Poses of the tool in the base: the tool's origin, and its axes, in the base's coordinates. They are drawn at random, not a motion.
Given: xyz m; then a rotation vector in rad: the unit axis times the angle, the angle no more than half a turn.
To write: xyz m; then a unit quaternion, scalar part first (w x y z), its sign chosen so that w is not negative. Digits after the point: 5 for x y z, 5 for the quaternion.
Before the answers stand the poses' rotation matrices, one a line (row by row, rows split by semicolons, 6 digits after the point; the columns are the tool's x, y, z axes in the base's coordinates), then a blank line. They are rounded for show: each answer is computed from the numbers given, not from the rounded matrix.
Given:
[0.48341, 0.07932, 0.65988, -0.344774, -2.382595, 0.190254]
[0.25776, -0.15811, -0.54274, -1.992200, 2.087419, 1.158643]
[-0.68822, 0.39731, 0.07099, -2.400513, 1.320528, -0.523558]
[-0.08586, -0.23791, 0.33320, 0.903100, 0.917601, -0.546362]
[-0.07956, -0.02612, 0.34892, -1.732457, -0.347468, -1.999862]
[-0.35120, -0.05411, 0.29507, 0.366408, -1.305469, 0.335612]
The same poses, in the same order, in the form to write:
-0.711771 0.193790 -0.675150; 0.298475 0.953538 -0.040968; 0.635842 -0.230675 -0.736542
-0.178719 -0.871971 -0.455769; -0.848016 -0.098385 0.520758; -0.498927 0.479569 -0.721862
0.497208 -0.725078 0.476493; -0.854599 -0.504103 0.124661; 0.149812 -0.469193 -0.870296
0.516850 0.735926 0.437354; -0.033816 0.528035 -0.848549; -0.855408 0.423783 0.297801
-0.093585 0.501146 0.860288; -0.181592 -0.858178 0.480162; 0.978911 -0.111286 0.171317
0.229987 -0.439363 -0.868370; 0.033917 0.895366 -0.444038; 0.972603 0.072670 0.220824

[0.48341, 0.07932, 0.65988, 0.35540, -0.13345, -0.92221, 0.07364]
[0.25776, -0.15811, -0.54274, 0.01607, -0.64061, 0.67123, 0.37257]
[-0.68822, 0.39731, 0.07099, 0.17522, -0.84729, 0.46610, -0.18480]
[-0.08586, -0.23791, 0.33320, 0.76529, 0.41564, 0.42231, -0.25145]
[-0.07956, -0.02612, 0.34892, 0.23428, -0.63113, -0.12658, -0.72854]
[-0.35120, -0.05411, 0.29507, 0.76586, 0.16867, -0.60095, 0.15449]

